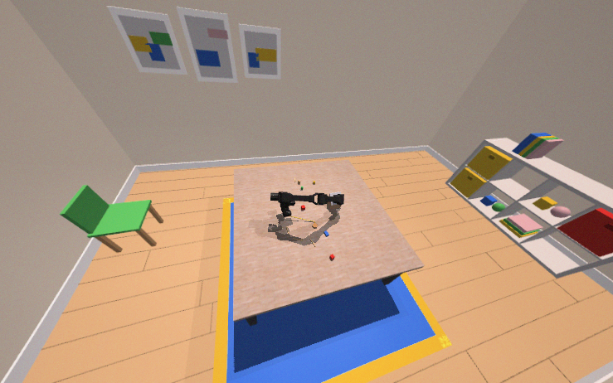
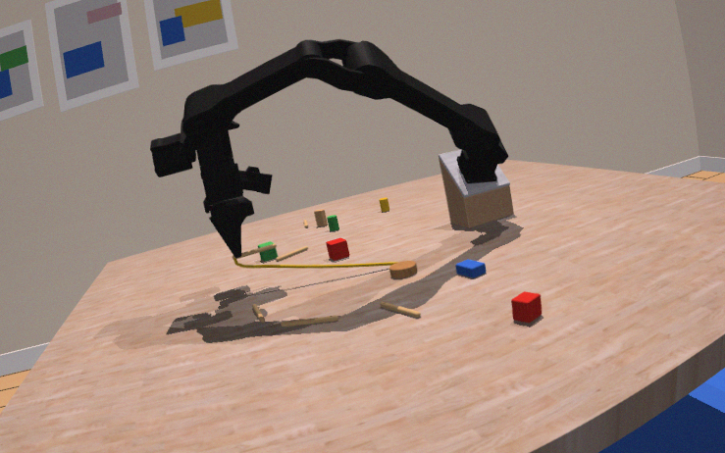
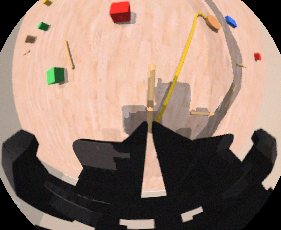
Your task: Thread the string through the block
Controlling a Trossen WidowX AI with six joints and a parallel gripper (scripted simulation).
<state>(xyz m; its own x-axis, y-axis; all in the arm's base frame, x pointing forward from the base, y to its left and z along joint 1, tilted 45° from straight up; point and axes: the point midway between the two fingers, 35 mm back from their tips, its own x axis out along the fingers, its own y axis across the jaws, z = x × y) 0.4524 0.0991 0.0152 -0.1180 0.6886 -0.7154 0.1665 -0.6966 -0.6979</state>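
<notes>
Right now the green cube is 50 mm behind my gripper tip, 200 mm to the right of it and 50 mm below it. From my gripper tip the other things lie so: blue block (310 mm behind, 190 mm to the left, 50 mm below); then round wooden button (240 mm behind, 110 mm to the left, 50 mm below); then thin wooden stick (10 mm behind).
</notes>
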